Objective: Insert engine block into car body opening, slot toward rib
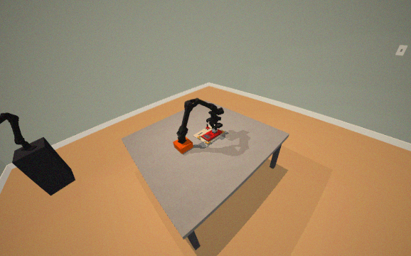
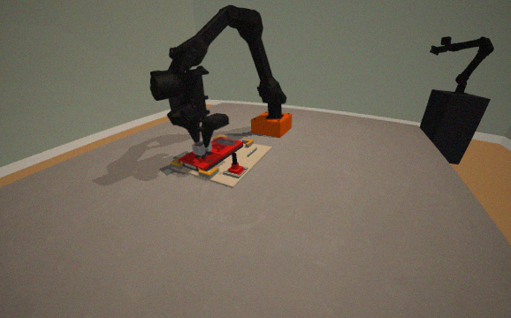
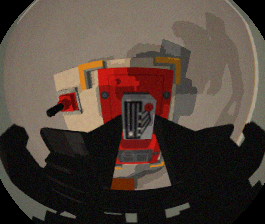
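Right now my gripper tip is 12 cm to the right of the black upright piece, 3 cm short of it and 2 cm above it. The rest, counted from my gripper tip: grey engine block (1 cm below).
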